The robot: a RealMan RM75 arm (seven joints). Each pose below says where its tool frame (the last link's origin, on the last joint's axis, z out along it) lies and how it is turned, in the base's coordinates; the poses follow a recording.
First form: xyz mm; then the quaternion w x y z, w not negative.
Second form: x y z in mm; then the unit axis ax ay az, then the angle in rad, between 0 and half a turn. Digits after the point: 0 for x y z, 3 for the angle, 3 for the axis.
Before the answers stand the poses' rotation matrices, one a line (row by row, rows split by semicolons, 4 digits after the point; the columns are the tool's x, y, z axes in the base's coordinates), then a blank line. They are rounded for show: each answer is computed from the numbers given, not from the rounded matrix.
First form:
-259, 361, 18, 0.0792, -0.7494, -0.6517, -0.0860
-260, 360, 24, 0.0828, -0.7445, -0.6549, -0.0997
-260, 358, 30, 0.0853, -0.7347, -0.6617, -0.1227
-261, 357, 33, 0.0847, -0.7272, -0.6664, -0.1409
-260, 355, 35, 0.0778, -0.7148, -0.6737, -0.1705
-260, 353, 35, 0.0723, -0.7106, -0.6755, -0.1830
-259, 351, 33, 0.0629, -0.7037, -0.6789, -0.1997
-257, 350, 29, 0.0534, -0.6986, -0.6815, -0.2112
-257, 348, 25, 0.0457, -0.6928, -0.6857, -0.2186
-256, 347, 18, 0.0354, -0.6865, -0.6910, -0.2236
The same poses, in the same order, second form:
0.1358 0.9904 0.0257; 0.9632 -0.1380 0.2308; 0.2321 -0.0066 -0.9727
0.1223 0.9917 0.0400; 0.9587 -0.1285 0.2539; 0.2569 0.0073 -0.9664
0.0942 0.9933 0.0674; 0.9514 -0.1097 0.2877; 0.2932 0.0370 -0.9553
0.0721 0.9931 0.0920; 0.9454 -0.0974 0.3110; 0.3178 0.0646 -0.9459
0.0341 0.9897 0.1389; 0.9367 -0.0801 0.3410; 0.3486 0.1185 -0.9297
0.0204 0.9865 0.1624; 0.9336 -0.0769 0.3500; 0.3578 0.1445 -0.9226
-0.0016 0.9807 0.1957; 0.9304 -0.0702 0.3597; 0.3665 0.1826 -0.9123
-0.0182 0.9748 0.2223; 0.9297 -0.0654 0.3625; 0.3679 0.2133 -0.9051
-0.0359 0.9701 0.2402; 0.9301 -0.0555 0.3631; 0.3656 0.2365 -0.9003
-0.0549 0.9646 0.2581; 0.9329 -0.0425 0.3576; 0.3559 0.2604 -0.8975

-259, 361, 18, -0.752, -0.654, -0.086, 2.983
-260, 360, 24, -0.747, -0.657, -0.100, 2.976
-260, 358, 30, -0.737, -0.664, -0.123, 2.971
-261, 357, 33, -0.730, -0.669, -0.141, 2.972
-260, 355, 35, -0.717, -0.676, -0.171, 2.986
-260, 353, 35, -0.712, -0.677, -0.183, 2.997
-259, 351, 33, -0.705, -0.680, -0.200, 3.016
-257, 350, 29, -0.700, -0.682, -0.212, 3.035
-257, 348, 25, -0.694, -0.686, -0.219, 3.050
-256, 347, 18, -0.687, -0.691, -0.224, 3.071

